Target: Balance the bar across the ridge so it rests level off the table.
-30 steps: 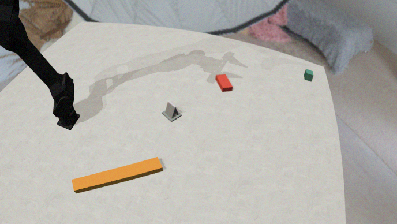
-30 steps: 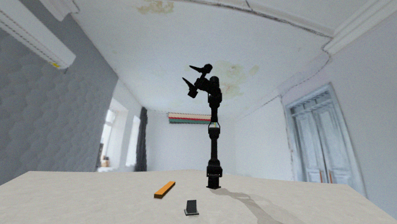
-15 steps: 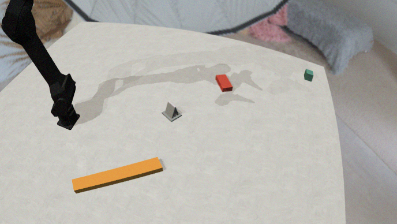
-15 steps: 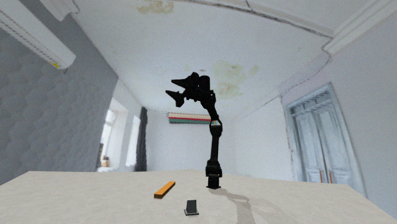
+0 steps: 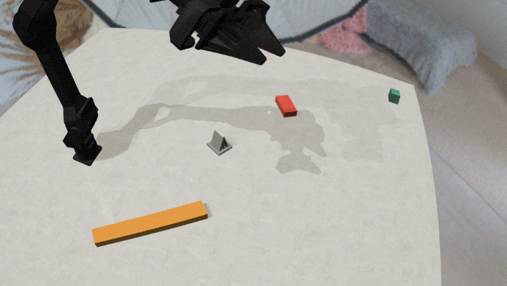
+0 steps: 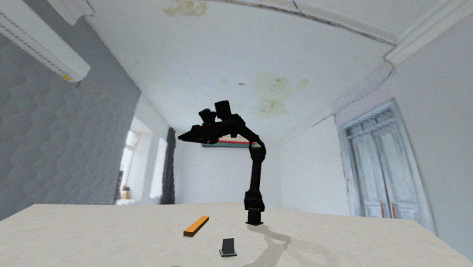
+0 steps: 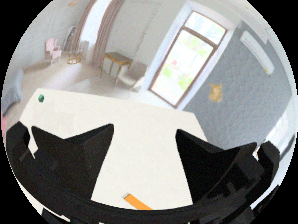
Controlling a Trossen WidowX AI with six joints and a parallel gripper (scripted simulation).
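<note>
Now: the orange bar 180 mm behind my gripper tip, 110 mm to the right of it and 320 mm below it. Also, from my gripper tip: small green cube: 320 mm ahead, 500 mm to the left, 310 mm below; then red block: 320 mm to the left, 320 mm below.
</note>
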